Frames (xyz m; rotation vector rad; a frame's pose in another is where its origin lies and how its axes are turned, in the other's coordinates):
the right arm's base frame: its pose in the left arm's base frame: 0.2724 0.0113 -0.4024 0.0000 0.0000 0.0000
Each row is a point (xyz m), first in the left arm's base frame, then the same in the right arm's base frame.
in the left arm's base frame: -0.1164 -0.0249 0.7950
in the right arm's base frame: -0.3888 -0.0362 1.1974
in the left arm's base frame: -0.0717 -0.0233 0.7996
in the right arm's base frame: -0.3441 -0.0346 1.2020
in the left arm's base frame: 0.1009 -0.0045 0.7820
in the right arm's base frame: -0.1715 -0.0158 1.1844
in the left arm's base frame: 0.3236 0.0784 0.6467
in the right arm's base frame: 0.0512 0.0671 1.0491
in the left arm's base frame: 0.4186 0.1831 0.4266
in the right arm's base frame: 0.1462 0.1718 0.8290
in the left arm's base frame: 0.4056 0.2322 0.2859
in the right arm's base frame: 0.1332 0.2209 0.6883
